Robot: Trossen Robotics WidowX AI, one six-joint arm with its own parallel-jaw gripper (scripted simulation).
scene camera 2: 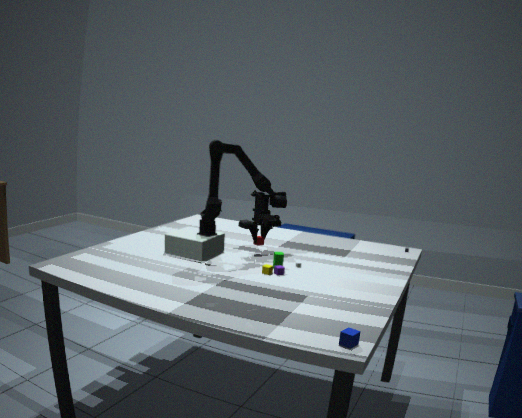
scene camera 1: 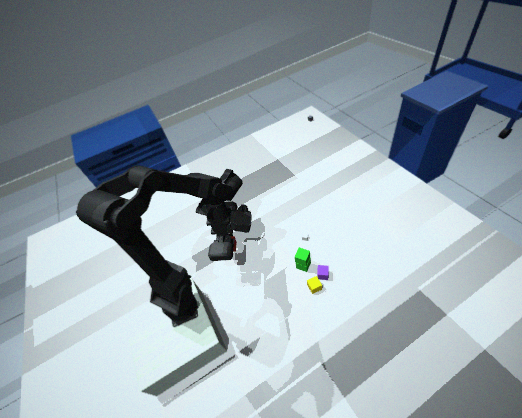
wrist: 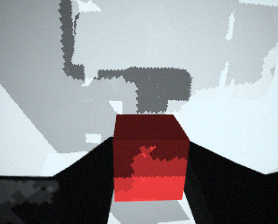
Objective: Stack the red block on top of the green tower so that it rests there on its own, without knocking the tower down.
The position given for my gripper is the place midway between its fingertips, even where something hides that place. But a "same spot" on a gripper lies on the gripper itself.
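Scene:
My gripper: visible in scene camera 1, in scene camera 2, in the wrist view (145,144). Same spot on the gripper: (scene camera 1: 239,218) and (scene camera 2: 268,216).

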